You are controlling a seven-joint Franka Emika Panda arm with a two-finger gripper.
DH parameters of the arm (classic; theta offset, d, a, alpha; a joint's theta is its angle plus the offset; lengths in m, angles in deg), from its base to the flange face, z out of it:
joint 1: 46.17 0.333 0 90
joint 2: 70.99 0 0 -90
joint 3: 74.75 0.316 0.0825 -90
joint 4: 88.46 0 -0.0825 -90
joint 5: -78.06 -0.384 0 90
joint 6: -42.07 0 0.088 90
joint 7: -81.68 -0.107 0 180
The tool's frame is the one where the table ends.
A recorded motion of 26 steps. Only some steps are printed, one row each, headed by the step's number.
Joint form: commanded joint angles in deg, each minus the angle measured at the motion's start. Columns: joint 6, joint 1, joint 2, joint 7, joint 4, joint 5, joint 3.
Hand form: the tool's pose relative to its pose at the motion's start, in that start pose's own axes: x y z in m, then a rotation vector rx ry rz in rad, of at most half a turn. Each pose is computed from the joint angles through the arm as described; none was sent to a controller.
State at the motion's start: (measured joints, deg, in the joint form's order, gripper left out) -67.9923 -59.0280 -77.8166 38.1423 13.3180 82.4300 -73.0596
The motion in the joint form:
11: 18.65 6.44 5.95 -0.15 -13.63 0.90 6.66
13: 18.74 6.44 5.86 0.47 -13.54 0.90 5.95
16: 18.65 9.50 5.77 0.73 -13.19 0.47 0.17
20: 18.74 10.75 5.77 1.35 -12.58 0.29 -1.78
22: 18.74 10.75 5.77 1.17 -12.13 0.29 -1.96
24: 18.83 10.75 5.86 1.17 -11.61 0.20 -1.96
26: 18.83 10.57 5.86 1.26 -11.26 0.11 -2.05
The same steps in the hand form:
11: -0.1104 -0.0527 -0.1552 0.0127 0.0338 -0.2002
13: -0.1048 -0.0489 -0.1529 0.0080 0.0303 -0.1989
16: -0.0847 -0.0339 -0.1474 0.0037 0.0201 -0.1568
20: -0.0804 -0.0297 -0.1417 -0.0045 0.0094 -0.1562
22: -0.0794 -0.0285 -0.1379 -0.0104 0.0040 -0.1505
24: -0.0803 -0.0280 -0.1343 -0.0159 -0.0034 -0.1510
26: -0.0787 -0.0264 -0.1313 -0.0195 -0.0089 -0.1483

